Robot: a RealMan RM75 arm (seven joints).
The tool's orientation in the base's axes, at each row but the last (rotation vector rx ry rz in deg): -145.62, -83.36, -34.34; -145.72, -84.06, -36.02; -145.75, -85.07, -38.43; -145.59, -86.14, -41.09; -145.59, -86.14, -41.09; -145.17, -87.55, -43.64
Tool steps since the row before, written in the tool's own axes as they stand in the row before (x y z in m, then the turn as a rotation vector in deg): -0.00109, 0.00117, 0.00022, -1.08, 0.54, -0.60; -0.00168, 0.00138, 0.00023, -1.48, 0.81, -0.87; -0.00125, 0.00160, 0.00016, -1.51, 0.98, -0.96; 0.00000, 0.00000, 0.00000, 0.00, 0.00, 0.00; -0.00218, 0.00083, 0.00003, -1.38, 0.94, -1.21; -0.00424, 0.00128, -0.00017, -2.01, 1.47, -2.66
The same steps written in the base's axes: 0.00057, -0.00140, -0.00057, -0.18, -1.33, 0.13; 0.00051, -0.00197, -0.00080, -0.21, -1.87, 0.23; 0.00089, -0.00176, -0.00050, -0.10, -2.01, 0.32; 0.00000, 0.00000, 0.00000, 0.00, 0.00, 0.00; -0.00016, -0.00216, -0.00087, -0.17, -1.97, 0.59; -0.00057, -0.00411, -0.00156, -0.49, -3.20, 1.66
